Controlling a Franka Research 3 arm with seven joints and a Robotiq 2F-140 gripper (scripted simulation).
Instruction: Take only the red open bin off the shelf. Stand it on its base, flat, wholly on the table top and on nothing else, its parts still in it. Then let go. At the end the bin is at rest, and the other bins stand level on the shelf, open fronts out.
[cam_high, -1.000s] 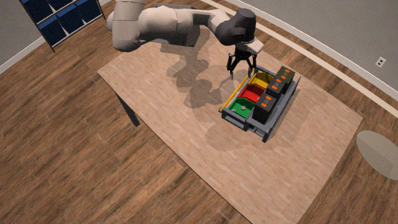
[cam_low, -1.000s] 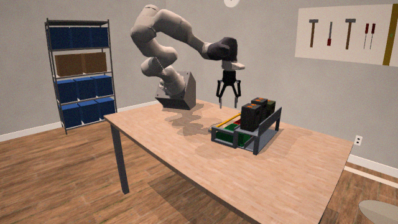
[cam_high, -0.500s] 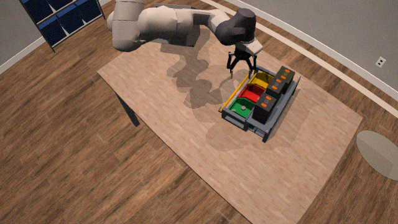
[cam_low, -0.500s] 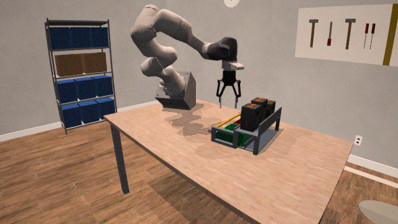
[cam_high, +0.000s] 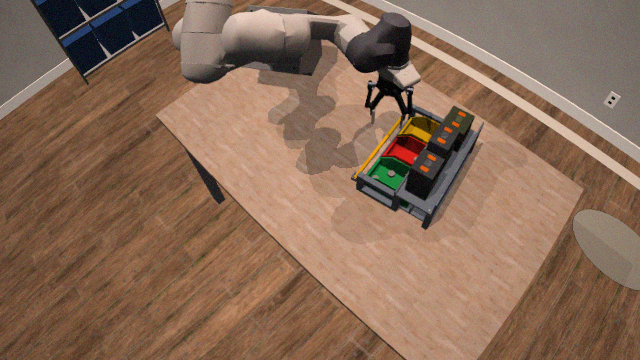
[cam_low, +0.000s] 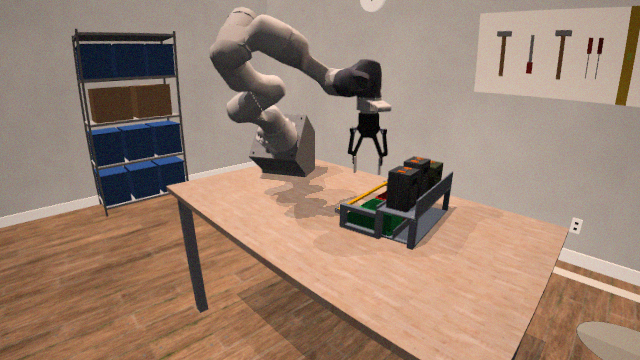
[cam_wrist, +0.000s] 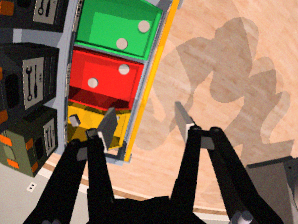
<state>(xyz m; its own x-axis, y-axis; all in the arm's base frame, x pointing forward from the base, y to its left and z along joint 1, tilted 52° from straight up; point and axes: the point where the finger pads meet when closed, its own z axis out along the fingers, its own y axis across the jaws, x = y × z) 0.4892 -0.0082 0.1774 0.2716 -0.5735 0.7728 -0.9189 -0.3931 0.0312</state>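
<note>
Now: hand 110 mm above the yellow bar. Round my hand: red open bin 130 mm below, 100 mm ahead, 10 mm to the right; then yellow bin 130 mm below, 120 mm ahead, 100 mm to the left; then green bin 130 mm below, 120 mm to the right, 90 mm ahead.
</note>
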